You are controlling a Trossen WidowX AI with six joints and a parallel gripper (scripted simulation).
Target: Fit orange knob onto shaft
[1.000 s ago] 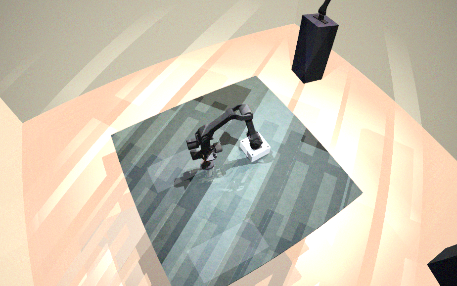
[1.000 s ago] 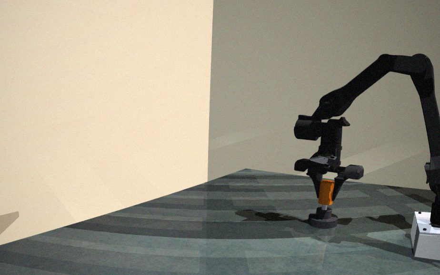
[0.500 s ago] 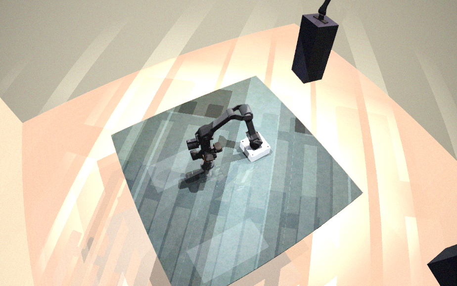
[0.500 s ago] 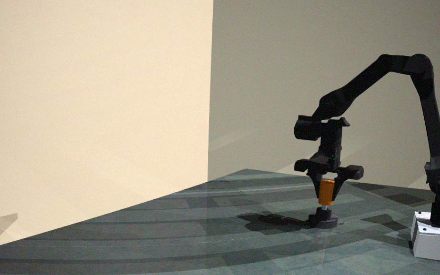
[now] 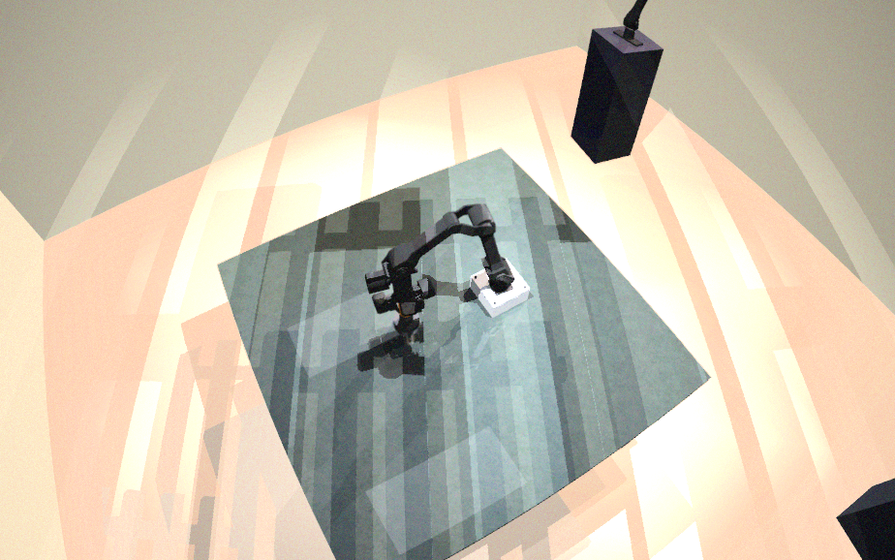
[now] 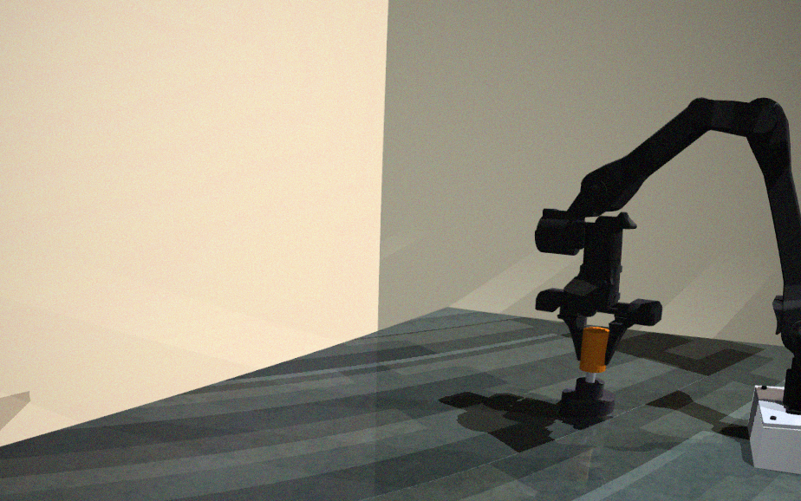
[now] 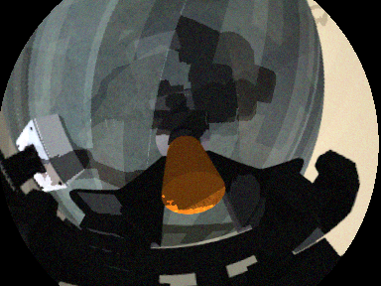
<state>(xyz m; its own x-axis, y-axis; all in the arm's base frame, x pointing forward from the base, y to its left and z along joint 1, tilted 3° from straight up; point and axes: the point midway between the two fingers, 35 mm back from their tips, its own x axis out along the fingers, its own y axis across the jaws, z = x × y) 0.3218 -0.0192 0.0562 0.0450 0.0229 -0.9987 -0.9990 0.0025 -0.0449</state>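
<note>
The orange knob lies 3 cm above my gripper tip. The rest, counted from my gripper tip: dark round pedestal: 4 cm below.
</note>
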